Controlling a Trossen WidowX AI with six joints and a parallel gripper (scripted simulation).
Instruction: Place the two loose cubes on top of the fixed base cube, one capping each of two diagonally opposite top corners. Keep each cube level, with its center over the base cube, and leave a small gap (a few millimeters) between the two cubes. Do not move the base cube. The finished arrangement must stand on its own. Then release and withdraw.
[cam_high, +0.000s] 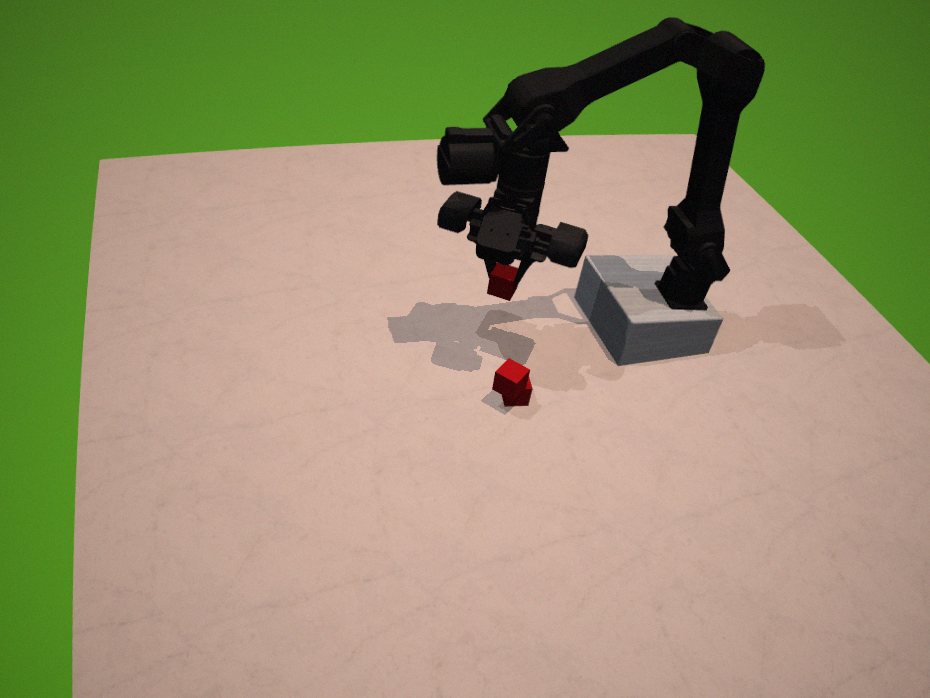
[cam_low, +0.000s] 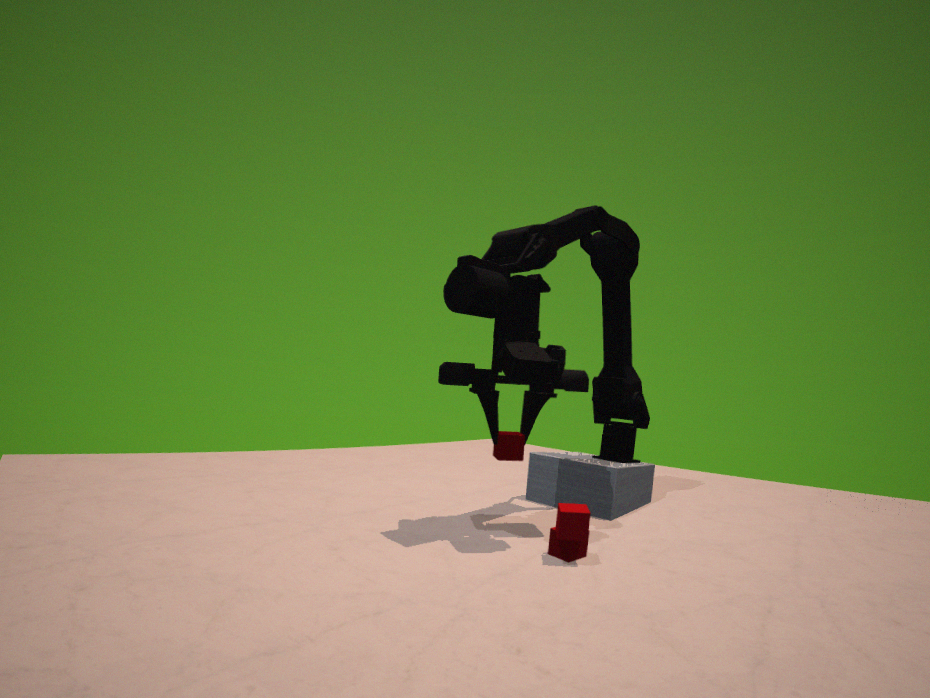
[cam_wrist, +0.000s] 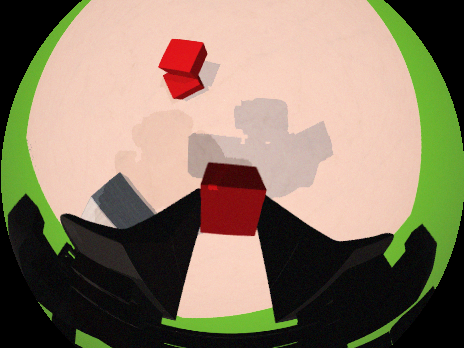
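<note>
The cube is 120 mm to the left of my gripper tip, 70 mm below it and 10 mm ahead of it.
</note>
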